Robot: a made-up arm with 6 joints. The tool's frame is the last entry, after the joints.
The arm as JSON. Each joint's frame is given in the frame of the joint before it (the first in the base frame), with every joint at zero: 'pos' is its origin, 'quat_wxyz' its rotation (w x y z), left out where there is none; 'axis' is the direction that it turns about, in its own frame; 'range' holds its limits. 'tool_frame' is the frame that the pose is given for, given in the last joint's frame.
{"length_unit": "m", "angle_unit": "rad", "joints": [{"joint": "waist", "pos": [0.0, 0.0, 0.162], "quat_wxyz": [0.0, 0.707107, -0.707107, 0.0], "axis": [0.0, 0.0, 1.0], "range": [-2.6, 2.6]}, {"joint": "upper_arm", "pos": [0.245, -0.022, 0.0], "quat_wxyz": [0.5, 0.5, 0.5, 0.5], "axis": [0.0, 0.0, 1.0], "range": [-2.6, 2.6]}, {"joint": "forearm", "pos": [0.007, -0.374, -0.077], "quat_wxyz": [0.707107, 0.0, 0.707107, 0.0], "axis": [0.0, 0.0, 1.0], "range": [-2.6, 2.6]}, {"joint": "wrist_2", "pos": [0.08, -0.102, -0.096], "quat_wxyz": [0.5, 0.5, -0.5, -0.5], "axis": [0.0, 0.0, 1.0], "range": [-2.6, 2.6]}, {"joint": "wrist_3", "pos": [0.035, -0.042, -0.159], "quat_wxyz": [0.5, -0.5, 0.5, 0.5], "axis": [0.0, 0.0, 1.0], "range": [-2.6, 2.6]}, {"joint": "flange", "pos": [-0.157, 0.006, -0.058], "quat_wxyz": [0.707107, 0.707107, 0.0, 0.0], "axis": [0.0, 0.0, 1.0], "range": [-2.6, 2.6]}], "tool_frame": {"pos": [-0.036, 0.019, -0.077], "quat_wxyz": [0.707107, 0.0, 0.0, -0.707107]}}
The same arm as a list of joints. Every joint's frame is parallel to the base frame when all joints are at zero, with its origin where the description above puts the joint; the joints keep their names.
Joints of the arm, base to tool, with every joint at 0 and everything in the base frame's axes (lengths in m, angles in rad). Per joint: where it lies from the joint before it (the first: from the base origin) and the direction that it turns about. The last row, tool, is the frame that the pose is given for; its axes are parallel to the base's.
waist: axis 0 0 -1 xyz 0 0 0.162
upper_arm: axis 0 -1 0 xyz 0.022 -0.245 0
forearm: axis -1 0 0 xyz -0.007 0.077 0.374
wrist_2: axis 0 -1 0 xyz 0.096 0.08 0.102
wrist_3: axis -1 0 0 xyz 0.042 0.159 0.035
flange: axis 0 0 1 xyz 0.058 -0.157 -0.006
tool: xyz -0.019 -0.036 -0.077
Joint limits (rad, base to tool): -2.6..2.6 -2.6..2.6 -2.6..2.6 -2.6..2.6 -2.6..2.6 -2.6..2.6

